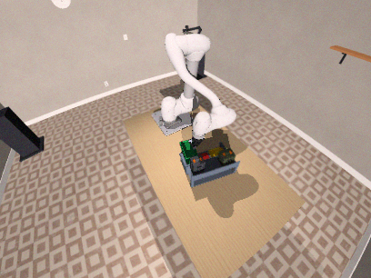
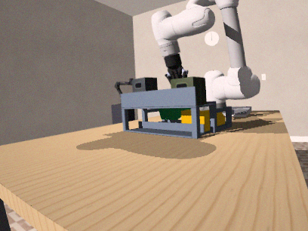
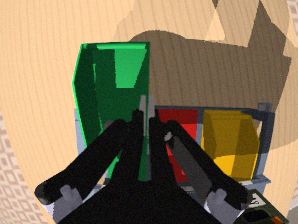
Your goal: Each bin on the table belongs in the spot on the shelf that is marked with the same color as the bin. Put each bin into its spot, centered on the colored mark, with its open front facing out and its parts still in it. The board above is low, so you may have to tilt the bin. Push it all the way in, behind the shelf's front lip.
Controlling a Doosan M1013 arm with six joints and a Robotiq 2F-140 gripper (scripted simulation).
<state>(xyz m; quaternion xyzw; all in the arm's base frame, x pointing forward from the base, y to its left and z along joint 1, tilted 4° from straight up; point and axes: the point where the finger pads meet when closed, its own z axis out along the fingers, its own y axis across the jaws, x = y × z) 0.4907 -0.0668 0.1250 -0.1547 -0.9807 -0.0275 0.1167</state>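
Right now my hand is 40 mm to the left of the green bin, 40 mm above it and 30 mm past it. Also, from my hand: dark box (170 mm ahead, 110 mm to the right, 40 mm above); yellow bin (150 mm ahead, 140 mm to the left, 80 mm below).
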